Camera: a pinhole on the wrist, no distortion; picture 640 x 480 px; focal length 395.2 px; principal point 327.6 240.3 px. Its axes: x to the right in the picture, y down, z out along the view. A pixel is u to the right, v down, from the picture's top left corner.
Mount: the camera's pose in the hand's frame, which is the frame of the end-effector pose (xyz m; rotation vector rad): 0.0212 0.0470 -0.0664 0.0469 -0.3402 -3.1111
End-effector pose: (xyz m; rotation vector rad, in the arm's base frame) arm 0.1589 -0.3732 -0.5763 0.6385 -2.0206 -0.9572
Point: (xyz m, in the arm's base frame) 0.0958 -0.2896 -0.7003
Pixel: outside the picture
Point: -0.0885 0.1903 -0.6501
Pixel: 528 149
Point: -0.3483 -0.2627 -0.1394
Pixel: outside the picture
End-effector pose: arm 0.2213 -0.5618 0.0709 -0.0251 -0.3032 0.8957
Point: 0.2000 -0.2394 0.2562
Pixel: outside the picture
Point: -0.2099 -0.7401 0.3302
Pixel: 601 211
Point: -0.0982 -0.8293 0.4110
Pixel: 577 341
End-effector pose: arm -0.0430 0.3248 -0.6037 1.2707 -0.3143 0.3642
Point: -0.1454 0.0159 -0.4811
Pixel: 405 301
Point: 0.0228 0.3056 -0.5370
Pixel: 38 432
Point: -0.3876 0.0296 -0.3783
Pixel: 537 131
